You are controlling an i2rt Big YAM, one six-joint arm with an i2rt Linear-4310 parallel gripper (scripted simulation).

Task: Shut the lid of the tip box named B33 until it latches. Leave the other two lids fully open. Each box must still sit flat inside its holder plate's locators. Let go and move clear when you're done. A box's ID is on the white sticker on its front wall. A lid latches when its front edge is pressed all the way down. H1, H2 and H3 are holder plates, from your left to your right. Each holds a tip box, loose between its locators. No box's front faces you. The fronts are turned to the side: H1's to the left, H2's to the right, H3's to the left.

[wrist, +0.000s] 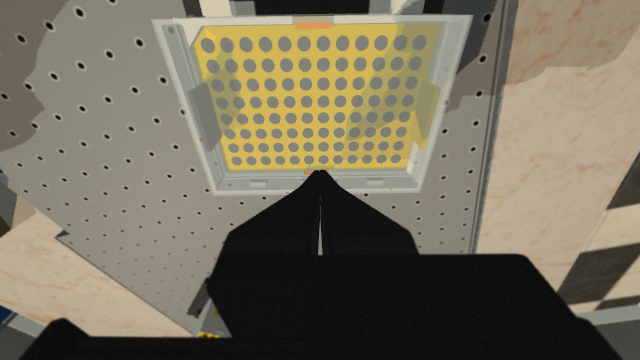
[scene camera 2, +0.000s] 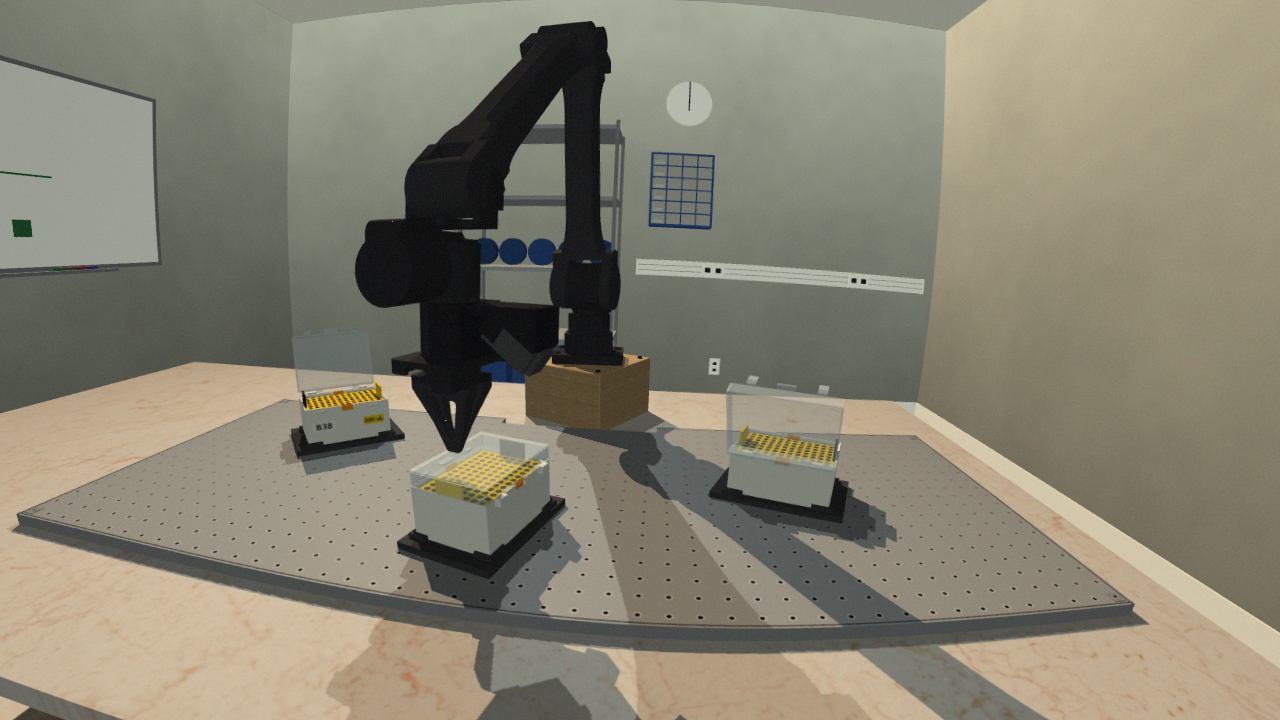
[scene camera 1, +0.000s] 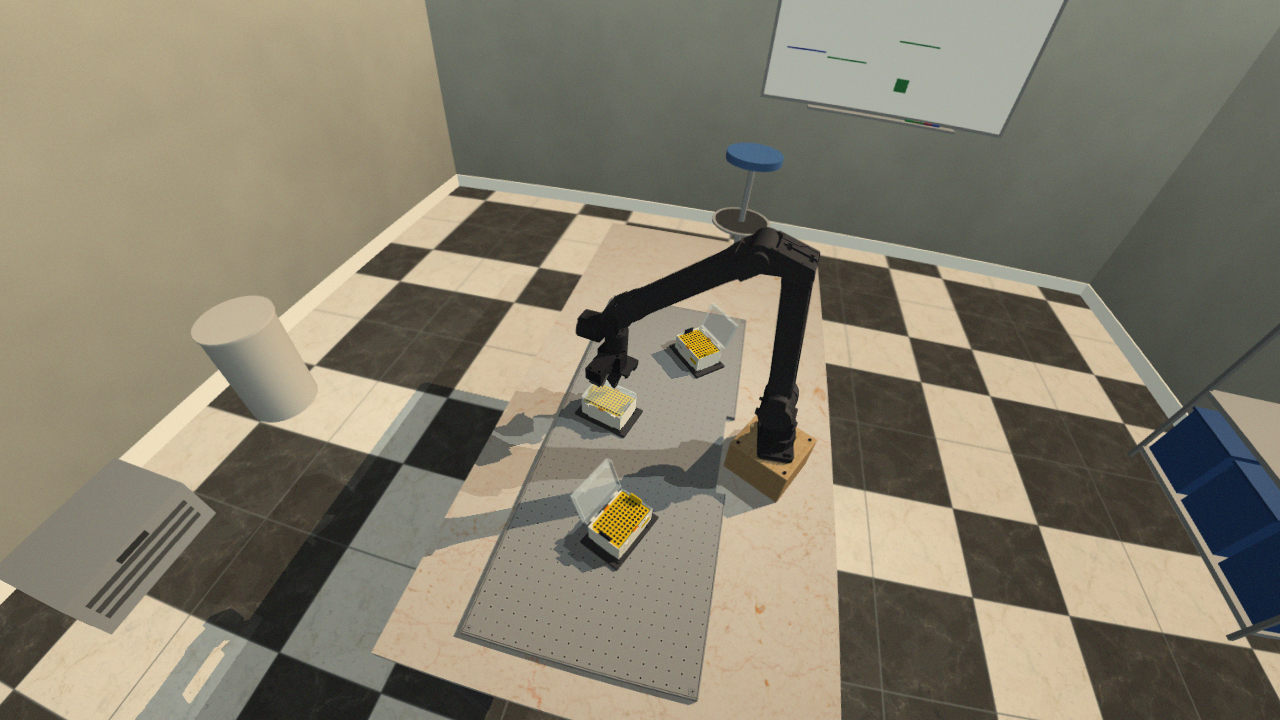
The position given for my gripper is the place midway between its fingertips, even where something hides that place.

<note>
In view: my gripper [scene camera 2: 454,451] and a tip box [scene camera 2: 323,361].
The tip box also shows in the wrist view [wrist: 209,321] and in scene camera 1 [scene camera 1: 717,324]. My gripper is seen too in the wrist view [wrist: 319,179].
</note>
